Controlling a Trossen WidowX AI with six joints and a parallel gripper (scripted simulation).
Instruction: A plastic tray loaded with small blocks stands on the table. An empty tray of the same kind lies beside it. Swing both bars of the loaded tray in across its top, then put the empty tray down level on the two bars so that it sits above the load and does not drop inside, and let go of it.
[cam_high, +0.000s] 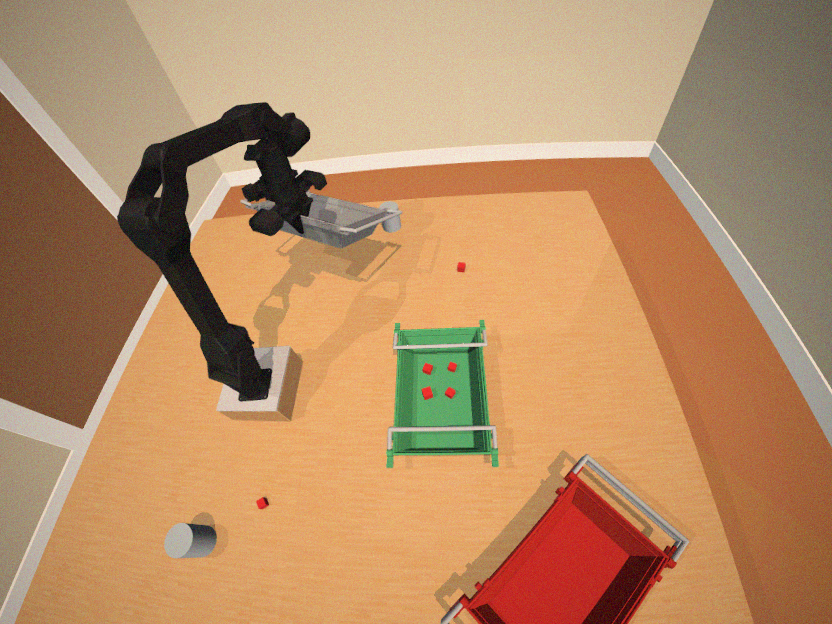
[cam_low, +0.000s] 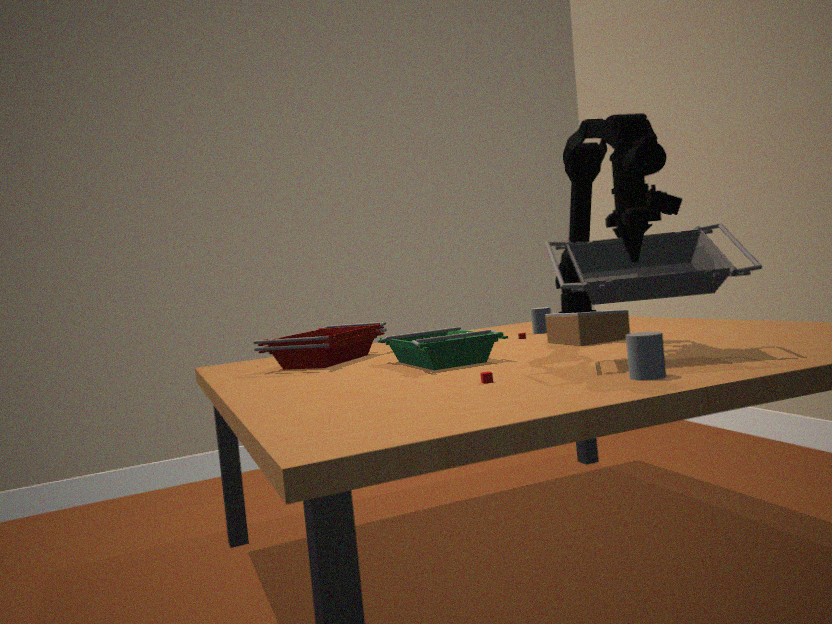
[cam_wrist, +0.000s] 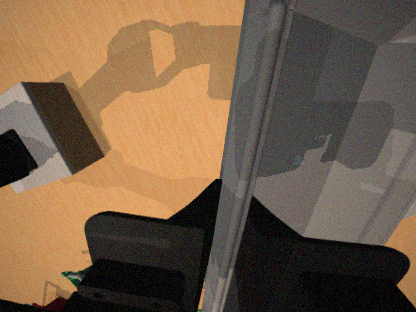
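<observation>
Now: the grey tray 40 mm ahead of my gripper tip and 70 mm to the left of it. From my gripper tip the other things lie so: red block 80 mm behind, 520 mm to the right, 170 mm below.
</observation>
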